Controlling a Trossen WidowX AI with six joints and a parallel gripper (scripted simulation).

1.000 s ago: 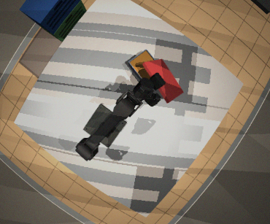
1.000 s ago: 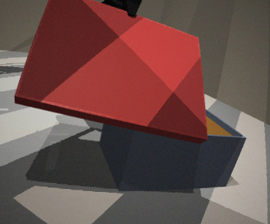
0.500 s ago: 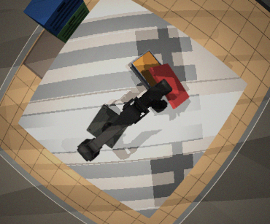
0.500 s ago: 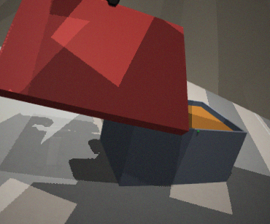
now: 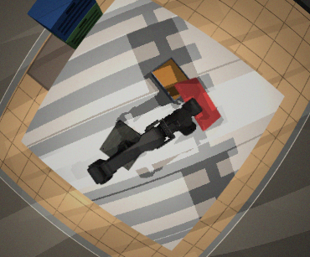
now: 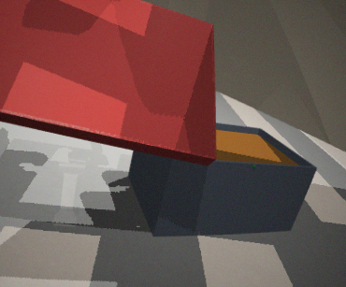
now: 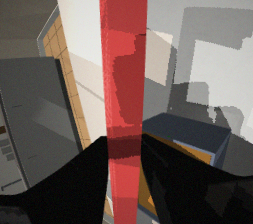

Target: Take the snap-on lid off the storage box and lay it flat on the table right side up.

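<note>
My gripper tip is now 5 cm short of the red lid, 5 cm above it and 4 cm to the left of it. The rest, counted from my gripper tip: blue-grey storage box: 18 cm below, 13 cm to the left, 11 cm ahead.
</note>
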